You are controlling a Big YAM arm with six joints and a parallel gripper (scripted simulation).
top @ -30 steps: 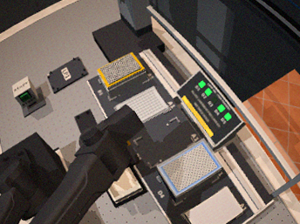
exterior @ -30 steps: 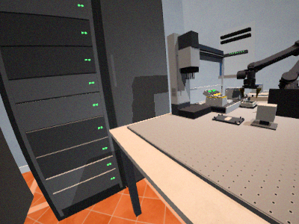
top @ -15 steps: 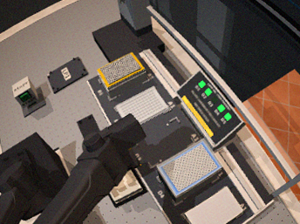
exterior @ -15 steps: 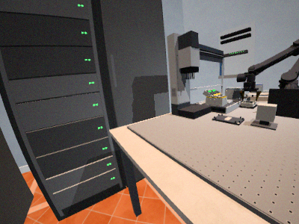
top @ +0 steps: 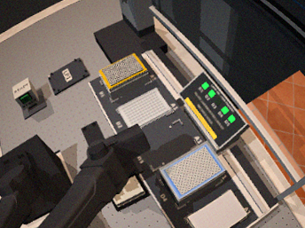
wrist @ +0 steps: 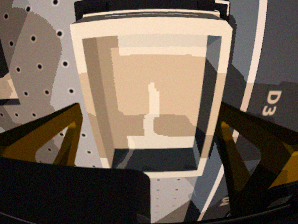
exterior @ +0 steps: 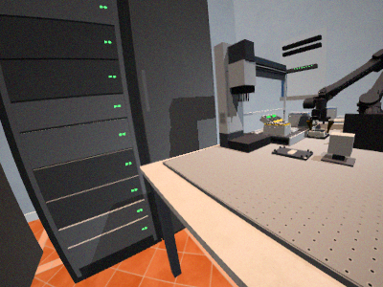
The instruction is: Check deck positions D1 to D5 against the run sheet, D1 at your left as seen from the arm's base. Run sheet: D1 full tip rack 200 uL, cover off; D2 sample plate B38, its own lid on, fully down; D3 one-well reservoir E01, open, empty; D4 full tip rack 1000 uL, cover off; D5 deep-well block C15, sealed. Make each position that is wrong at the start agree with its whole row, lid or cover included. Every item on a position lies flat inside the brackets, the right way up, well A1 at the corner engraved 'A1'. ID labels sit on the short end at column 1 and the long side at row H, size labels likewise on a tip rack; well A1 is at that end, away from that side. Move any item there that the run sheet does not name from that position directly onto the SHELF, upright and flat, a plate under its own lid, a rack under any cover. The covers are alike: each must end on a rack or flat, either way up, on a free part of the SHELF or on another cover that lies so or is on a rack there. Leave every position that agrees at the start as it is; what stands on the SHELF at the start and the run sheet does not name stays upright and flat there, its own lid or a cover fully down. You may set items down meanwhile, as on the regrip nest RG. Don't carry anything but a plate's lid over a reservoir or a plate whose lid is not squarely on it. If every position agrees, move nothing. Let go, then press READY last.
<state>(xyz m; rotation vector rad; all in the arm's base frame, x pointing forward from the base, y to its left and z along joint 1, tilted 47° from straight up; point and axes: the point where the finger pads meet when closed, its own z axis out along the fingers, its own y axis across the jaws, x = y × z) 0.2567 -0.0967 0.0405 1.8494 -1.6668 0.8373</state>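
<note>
The one-well reservoir lies 20 mm below my hand. Round my hand: sealed block (220 mm to the right, 180 mm ahead, 30 mm above); then blue-framed tip rack (180 mm ahead, 90 mm to the right, 80 mm above); then black regrip nest (30 mm below).
</note>
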